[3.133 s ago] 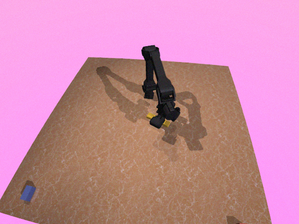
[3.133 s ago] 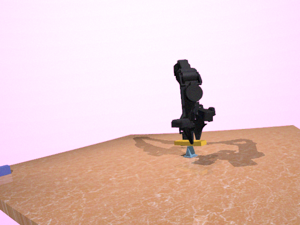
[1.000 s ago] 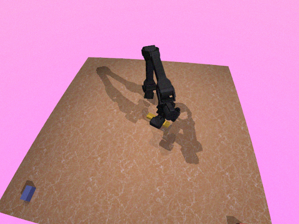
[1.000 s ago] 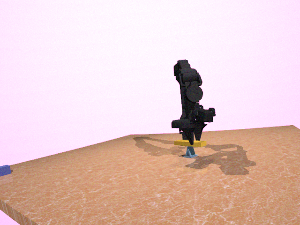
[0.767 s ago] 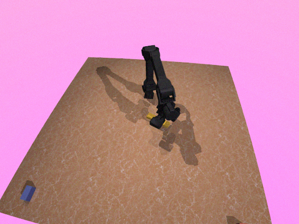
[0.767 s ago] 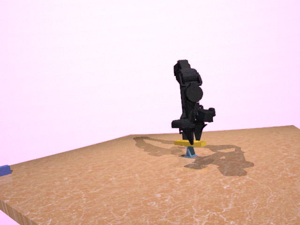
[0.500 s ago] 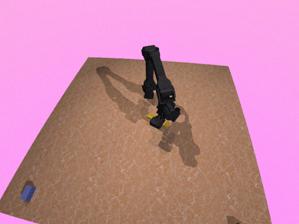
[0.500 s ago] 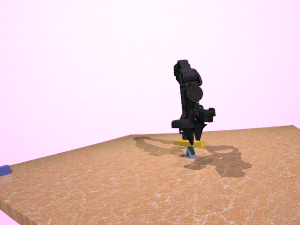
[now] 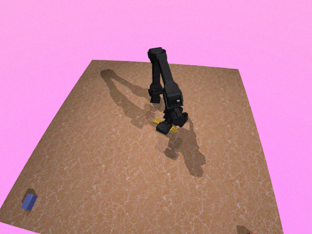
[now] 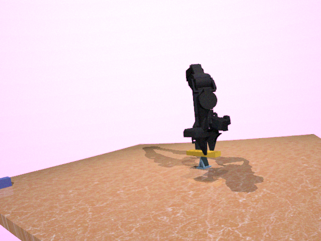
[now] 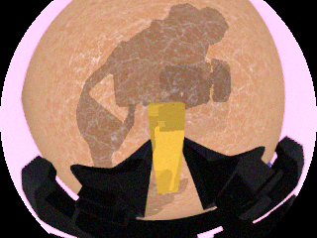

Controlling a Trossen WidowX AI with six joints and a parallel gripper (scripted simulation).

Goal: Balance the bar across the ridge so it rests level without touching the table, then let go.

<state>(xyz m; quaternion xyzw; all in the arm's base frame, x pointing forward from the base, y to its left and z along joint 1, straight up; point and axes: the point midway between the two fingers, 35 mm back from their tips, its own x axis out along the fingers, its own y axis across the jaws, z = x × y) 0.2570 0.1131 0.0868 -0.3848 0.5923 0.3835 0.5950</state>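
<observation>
My gripper tip is now 3 cm to the left of the yellow bar and 1 cm past it. Also, from my gripper tip: blue block: 61 cm to the right, 48 cm ahead, 4 cm below; then red block: 48 cm ahead, 39 cm to the left, 4 cm below.
</observation>
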